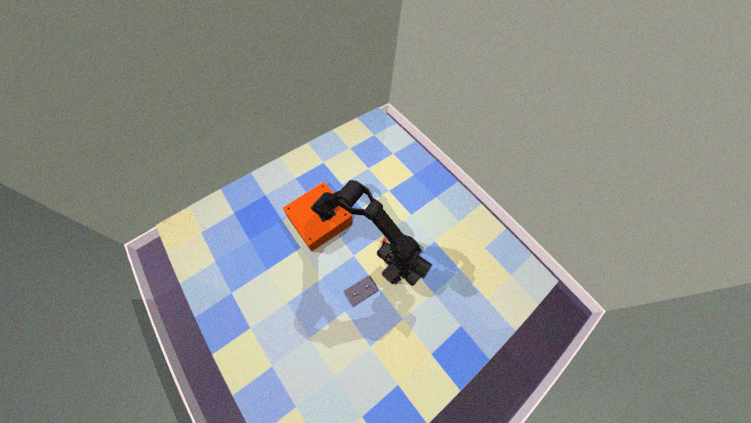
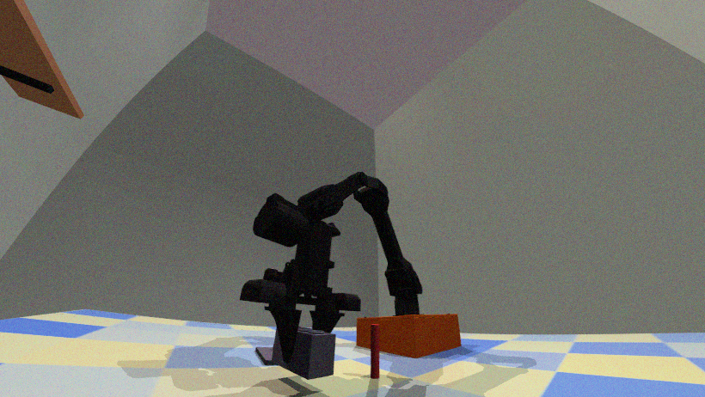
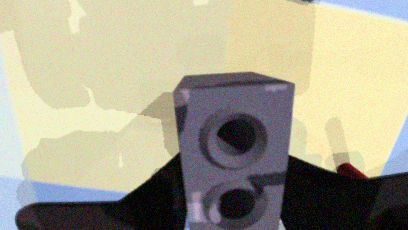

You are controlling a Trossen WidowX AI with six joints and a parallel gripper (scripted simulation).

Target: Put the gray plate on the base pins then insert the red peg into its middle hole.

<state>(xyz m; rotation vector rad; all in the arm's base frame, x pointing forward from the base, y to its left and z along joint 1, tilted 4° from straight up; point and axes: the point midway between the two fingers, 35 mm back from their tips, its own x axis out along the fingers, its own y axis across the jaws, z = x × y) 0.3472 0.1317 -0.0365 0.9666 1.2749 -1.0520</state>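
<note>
Now: gripper tip 17 cm to the left of the base, 2 cm above it and 1 cm past it. Round my gripper tip: red peg (12 cm behind, 1 cm to the left, 1 cm above); gray plate (3 cm above).
</note>
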